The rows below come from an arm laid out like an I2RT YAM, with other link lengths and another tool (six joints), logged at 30 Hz.
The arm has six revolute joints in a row. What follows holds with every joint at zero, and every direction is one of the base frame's.
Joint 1 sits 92.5 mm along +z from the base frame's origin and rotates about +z.
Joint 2 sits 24.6 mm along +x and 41.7 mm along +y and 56 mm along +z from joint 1 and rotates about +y.
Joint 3 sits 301 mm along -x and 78.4 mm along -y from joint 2 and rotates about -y.
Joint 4 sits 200.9 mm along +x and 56.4 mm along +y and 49.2 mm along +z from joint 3 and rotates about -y.
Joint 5 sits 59.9 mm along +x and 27.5 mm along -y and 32.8 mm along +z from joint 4 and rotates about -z.
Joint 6 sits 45.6 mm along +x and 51.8 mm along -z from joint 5 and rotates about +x.
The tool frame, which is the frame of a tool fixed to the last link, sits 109 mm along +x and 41 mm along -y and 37 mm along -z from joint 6; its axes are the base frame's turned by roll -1.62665, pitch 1.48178 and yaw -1.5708 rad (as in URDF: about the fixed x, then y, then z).
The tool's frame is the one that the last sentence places.
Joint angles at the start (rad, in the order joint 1, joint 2, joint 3, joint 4, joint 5, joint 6): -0.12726 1.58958 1.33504 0.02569 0.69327 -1.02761
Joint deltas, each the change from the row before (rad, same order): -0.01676 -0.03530 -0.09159 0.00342 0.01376 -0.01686; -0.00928 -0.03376 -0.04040 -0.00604 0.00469 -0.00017; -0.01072 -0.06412 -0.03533 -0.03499 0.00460 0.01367; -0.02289 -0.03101 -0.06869 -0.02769 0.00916 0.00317; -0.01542 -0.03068 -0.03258 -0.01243 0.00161 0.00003; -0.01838 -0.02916 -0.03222 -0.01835 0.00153 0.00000
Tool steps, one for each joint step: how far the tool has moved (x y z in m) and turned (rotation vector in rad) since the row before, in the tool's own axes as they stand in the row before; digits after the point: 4 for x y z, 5 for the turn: 0.0214 0.0133 -0.0046 -0.02602 0.04825 -0.04506; 0.0121 0.0021 -0.0062 -0.00452 0.01744 -0.00546; 0.0171 -0.0035 -0.0140 0.00029 0.01561 0.01288; 0.0220 0.0138 -0.0029 -0.03515 0.05316 -0.03143; 0.0129 0.0027 -0.0044 -0.00598 0.02095 -0.00412; 0.0139 0.0039 -0.0037 -0.01043 0.02616 -0.00756
